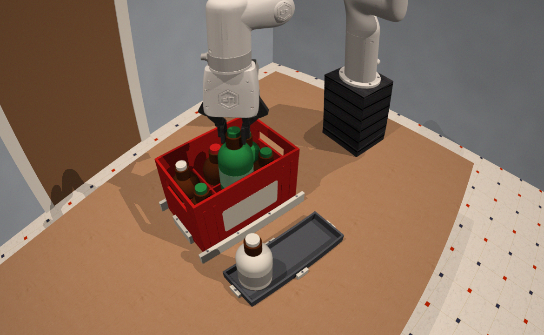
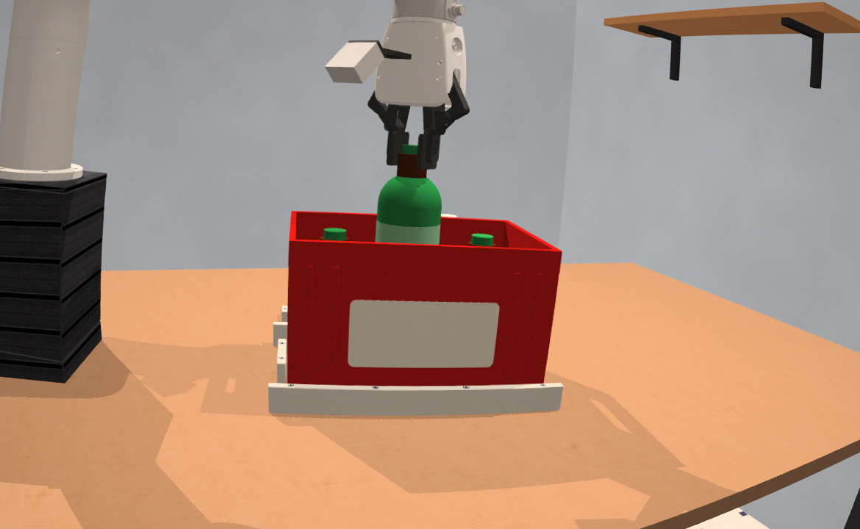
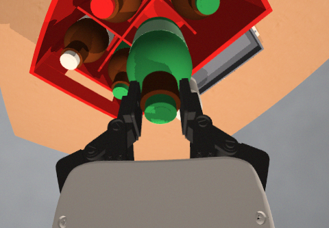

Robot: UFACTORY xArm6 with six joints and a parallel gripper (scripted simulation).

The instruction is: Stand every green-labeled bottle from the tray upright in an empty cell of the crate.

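Right now my hand is 70 mm above the green bottle. The rest, counted from my hand: dark tray: 20 mm ahead, 170 mm to the left, 250 mm below; crate: 40 mm to the right, 180 mm below; white-labeled bottle: 110 mm ahead, 150 mm to the left, 170 mm below.
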